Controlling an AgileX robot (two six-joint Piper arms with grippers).
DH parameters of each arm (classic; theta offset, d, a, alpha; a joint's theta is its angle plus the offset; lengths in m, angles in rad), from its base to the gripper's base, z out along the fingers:
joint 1: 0 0.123 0 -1.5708
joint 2: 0.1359 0 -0.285 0
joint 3: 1.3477 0 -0.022 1.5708
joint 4: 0 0.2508 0 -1.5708
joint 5: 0 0 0.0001 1.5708
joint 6: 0 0.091 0 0
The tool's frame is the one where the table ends.
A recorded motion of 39 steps. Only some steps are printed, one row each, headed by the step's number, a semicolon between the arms.
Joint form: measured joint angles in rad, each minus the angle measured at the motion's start. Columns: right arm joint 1, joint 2, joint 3, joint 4, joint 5, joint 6; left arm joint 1, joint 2, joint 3, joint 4, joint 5, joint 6.
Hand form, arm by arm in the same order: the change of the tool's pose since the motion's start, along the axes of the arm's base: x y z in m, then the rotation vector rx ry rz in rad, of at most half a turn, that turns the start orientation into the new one. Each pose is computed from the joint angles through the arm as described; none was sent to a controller.
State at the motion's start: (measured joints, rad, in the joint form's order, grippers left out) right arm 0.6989 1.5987 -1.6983 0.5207 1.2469 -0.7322; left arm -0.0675 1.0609 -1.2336 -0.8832 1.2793 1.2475
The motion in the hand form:
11: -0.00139 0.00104 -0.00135 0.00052 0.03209 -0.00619; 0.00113 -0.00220 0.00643 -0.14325 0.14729 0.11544
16: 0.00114 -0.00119 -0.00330 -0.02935 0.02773 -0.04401; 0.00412 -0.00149 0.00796 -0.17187 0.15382 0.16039
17: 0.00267 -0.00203 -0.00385 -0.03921 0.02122 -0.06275; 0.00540 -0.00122 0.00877 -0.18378 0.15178 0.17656
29: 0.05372 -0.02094 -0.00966 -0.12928 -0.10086 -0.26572; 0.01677 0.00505 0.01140 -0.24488 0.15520 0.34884
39: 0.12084 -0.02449 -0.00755 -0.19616 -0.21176 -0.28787; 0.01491 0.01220 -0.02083 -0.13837 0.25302 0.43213
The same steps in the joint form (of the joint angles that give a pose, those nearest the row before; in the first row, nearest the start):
11: 0.0018 0.0024 0.0023 0.0127 0.0110 0.0210; 0.0000 0.0000 -0.0063 -0.0524 -0.0313 -0.2163
16: 0.0018 0.0024 0.0030 -0.0313 0.0090 0.0584; 0.0000 0.0000 -0.0063 -0.0527 -0.0689 -0.2543
17: 0.0018 0.0024 0.0030 -0.0514 0.0030 0.0741; 0.0000 0.0000 -0.0064 -0.0545 -0.0857 -0.2647
29: -0.0856 0.0750 -0.0750 -0.2444 -0.0579 0.1435; 0.0000 0.0000 -0.0063 0.0014 -0.2225 -0.3989
39: -0.1728 0.2965 -0.3973 -0.3197 0.0205 0.0607; 0.0000 -0.0235 0.0914 0.1344 -0.2152 -0.4778

